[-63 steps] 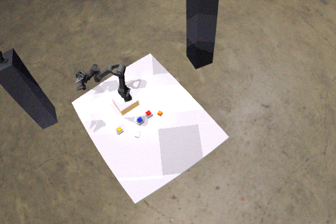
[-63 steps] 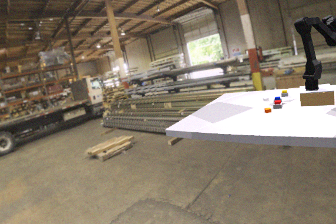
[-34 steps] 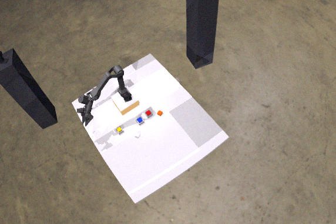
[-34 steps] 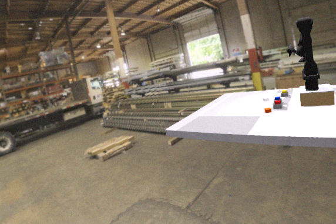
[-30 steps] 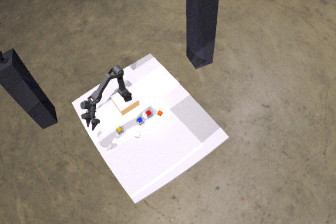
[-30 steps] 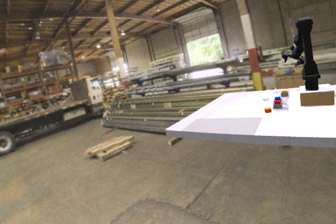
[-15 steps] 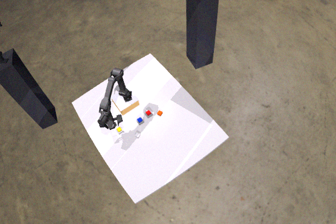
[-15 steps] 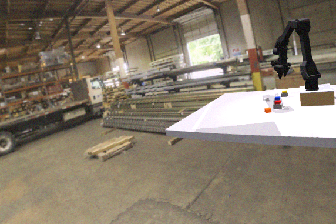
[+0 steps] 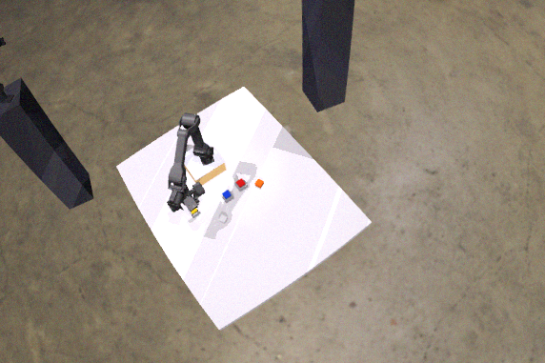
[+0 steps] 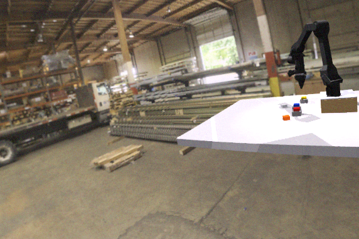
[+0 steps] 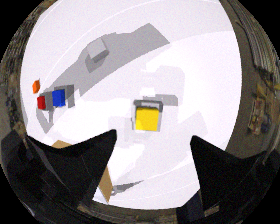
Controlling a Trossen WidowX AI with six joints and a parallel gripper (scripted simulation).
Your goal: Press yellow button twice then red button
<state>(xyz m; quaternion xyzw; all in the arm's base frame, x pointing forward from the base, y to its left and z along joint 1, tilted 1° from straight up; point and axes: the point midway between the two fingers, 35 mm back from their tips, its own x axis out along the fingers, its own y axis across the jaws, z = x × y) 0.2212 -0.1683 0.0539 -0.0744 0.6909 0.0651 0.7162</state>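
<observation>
My gripper tip is 1 cm past the yellow button, 1 cm to the right of it and 7 cm above it. Also, from my gripper tip: orange block: 2 cm behind, 36 cm to the left, 9 cm below; red button: 5 cm behind, 28 cm to the left, 7 cm below; blue button: 2 cm behind, 19 cm to the left, 7 cm below.
</observation>
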